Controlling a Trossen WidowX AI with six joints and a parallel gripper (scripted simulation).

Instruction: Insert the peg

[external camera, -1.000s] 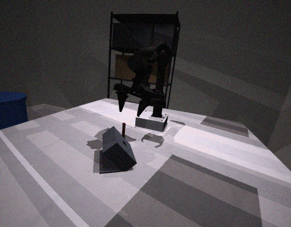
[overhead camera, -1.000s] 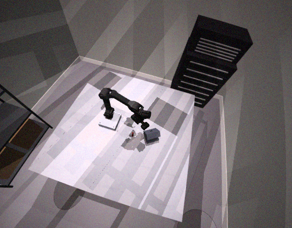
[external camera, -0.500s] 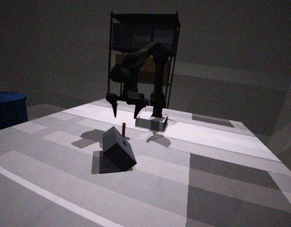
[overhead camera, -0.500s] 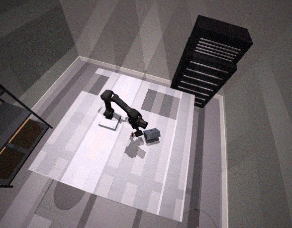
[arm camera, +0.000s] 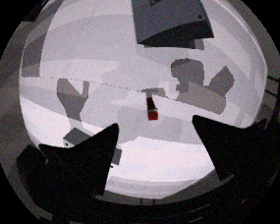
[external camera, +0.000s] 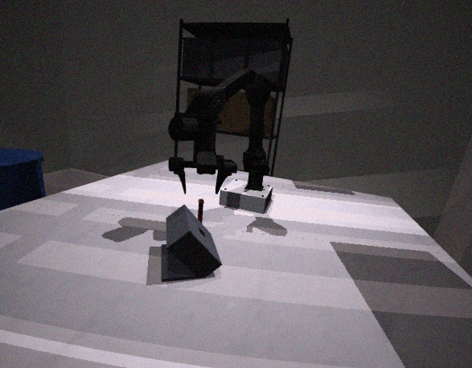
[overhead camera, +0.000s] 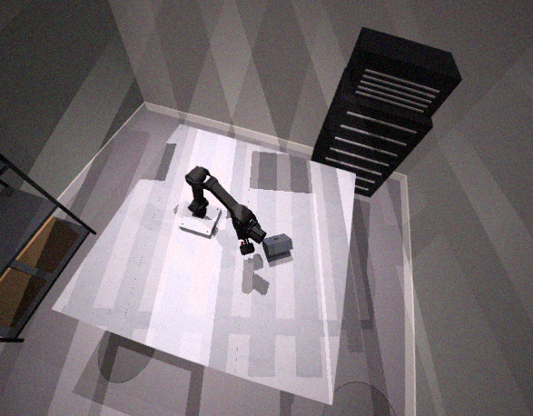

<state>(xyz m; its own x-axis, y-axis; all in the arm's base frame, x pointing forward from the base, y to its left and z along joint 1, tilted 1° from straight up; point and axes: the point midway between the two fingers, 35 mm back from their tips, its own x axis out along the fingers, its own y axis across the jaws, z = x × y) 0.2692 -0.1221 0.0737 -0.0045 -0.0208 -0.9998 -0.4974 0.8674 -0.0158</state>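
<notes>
The red peg lies 4 cm below my gripper tip. Also, from my gripper tip: dark sloped panel block 17 cm ahead, 5 cm to the left, 4 cm below.
</notes>
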